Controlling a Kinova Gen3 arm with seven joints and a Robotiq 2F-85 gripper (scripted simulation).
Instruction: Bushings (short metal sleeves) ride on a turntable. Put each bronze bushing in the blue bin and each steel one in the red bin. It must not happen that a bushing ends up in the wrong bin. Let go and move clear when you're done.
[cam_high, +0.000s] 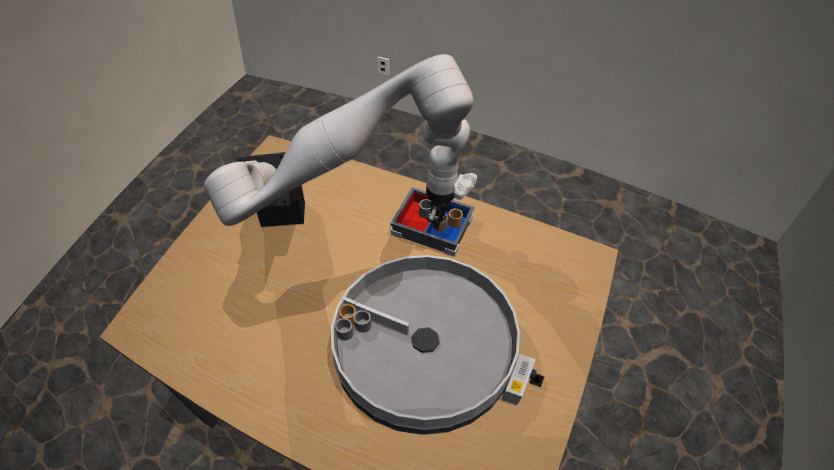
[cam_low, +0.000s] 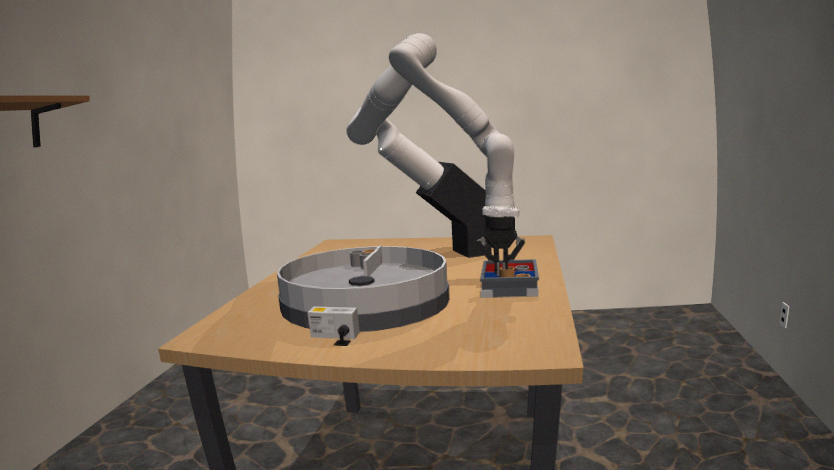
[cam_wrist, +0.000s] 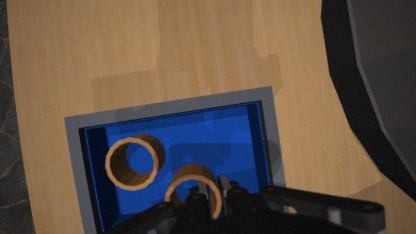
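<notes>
Right now the two-part bin is 30 mm below my hand, 20 mm to the left of it and 20 mm behind it. The rest, counted from my hand: turntable: 340 mm to the right, 110 mm ahead.
</notes>
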